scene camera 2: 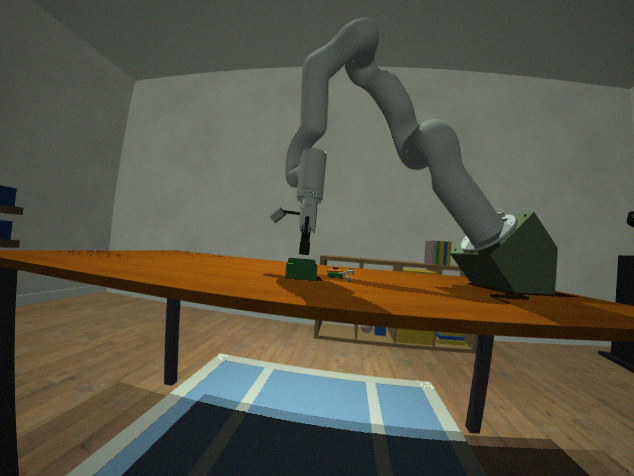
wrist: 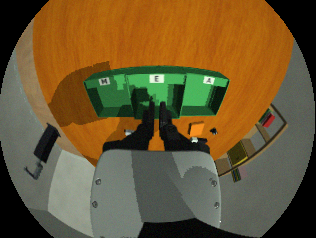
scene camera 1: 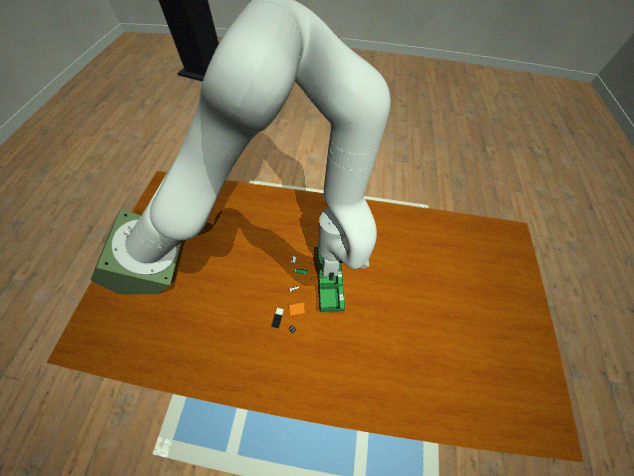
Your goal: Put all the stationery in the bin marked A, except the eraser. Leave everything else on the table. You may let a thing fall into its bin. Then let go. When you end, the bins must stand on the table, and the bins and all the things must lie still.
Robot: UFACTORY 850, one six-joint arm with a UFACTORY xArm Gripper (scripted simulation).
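My gripper is visible in the pictures, the wrist view among them. A green three-compartment bin tray is visible in the pictures as well.
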